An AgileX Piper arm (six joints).
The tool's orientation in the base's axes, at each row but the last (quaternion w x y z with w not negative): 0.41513, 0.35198, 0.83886, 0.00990; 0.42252, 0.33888, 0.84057, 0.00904; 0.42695, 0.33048, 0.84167, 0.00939; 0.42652, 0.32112, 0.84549, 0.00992; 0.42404, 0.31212, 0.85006, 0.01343; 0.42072, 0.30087, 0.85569, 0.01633; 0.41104, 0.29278, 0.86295, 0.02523; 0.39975, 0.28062, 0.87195, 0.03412; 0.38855, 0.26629, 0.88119, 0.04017; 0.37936, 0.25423, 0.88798, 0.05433; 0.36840, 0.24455, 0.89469, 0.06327
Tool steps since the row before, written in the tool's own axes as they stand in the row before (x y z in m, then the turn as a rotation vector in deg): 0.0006, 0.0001, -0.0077, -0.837, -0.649, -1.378; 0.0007, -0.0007, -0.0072, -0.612, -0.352, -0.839; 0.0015, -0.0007, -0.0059, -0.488, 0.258, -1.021; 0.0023, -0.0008, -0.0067, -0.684, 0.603, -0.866; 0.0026, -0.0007, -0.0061, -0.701, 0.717, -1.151; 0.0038, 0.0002, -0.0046, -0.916, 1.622, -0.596; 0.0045, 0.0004, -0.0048, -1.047, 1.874, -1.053; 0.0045, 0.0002, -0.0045, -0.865, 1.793, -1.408; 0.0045, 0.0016, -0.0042, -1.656, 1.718, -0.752; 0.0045, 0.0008, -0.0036, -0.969, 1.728, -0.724; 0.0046, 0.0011, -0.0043, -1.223, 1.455, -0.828
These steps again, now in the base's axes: -0.0056, 0.0026, 0.0047, -1.006, -0.609, 1.279; -0.0058, 0.0018, 0.0039, -0.546, -0.397, 0.864; -0.0053, 0.0019, 0.0025, -0.395, 0.198, 1.073; -0.0063, 0.0024, 0.0024, -0.014, 0.324, 1.215; -0.0060, 0.0023, 0.0019, -0.155, 0.475, 1.442; -0.0050, 0.0032, 0.0003, 0.804, 0.977, 1.491; -0.0055, 0.0036, 0.0002, 0.659, 1.207, 1.956; -0.0055, 0.0032, 0.0001, 0.272, 1.292, 2.050; -0.0048, 0.0042, 0.0004, 1.143, 0.742, 2.098; -0.0048, 0.0033, -0.0001, 0.766, 1.087, 1.637; -0.0053, 0.0035, 0.0005, 0.742, 0.733, 1.792
